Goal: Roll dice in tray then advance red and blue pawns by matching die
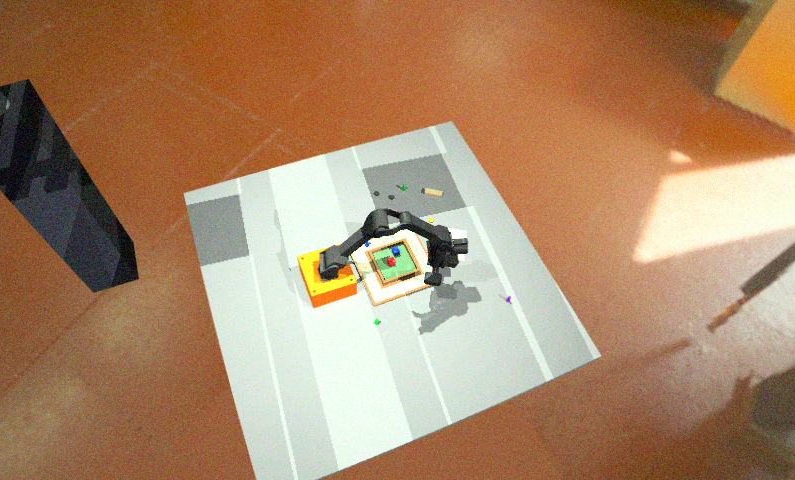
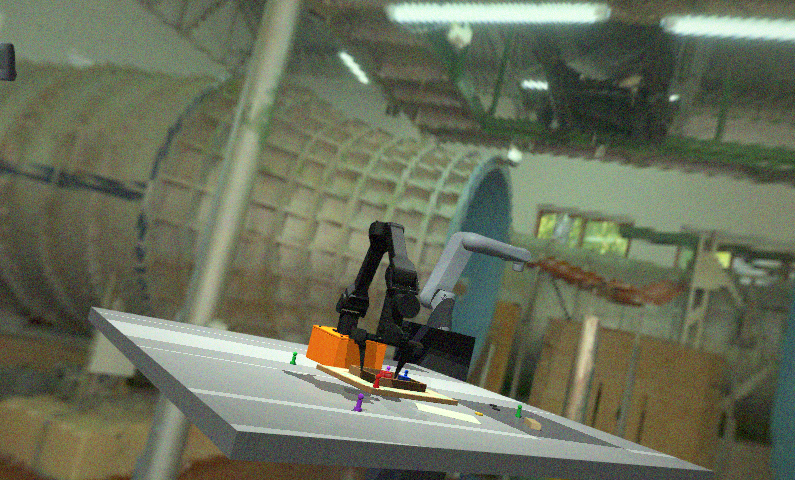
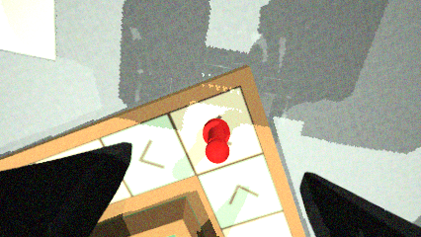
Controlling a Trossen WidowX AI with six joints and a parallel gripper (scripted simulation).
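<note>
Now: gripper tip 1 cm short of the red pawn and 2 cm above it. Also, from my gripper tip: yellow token: 12 cm ahead, 25 cm to the left, 4 cm below; then green tray: 11 cm behind, 11 cm to the left, 4 cm below; then white card: 16 cm ahead, 11 cm to the left, 4 cm below.
</note>
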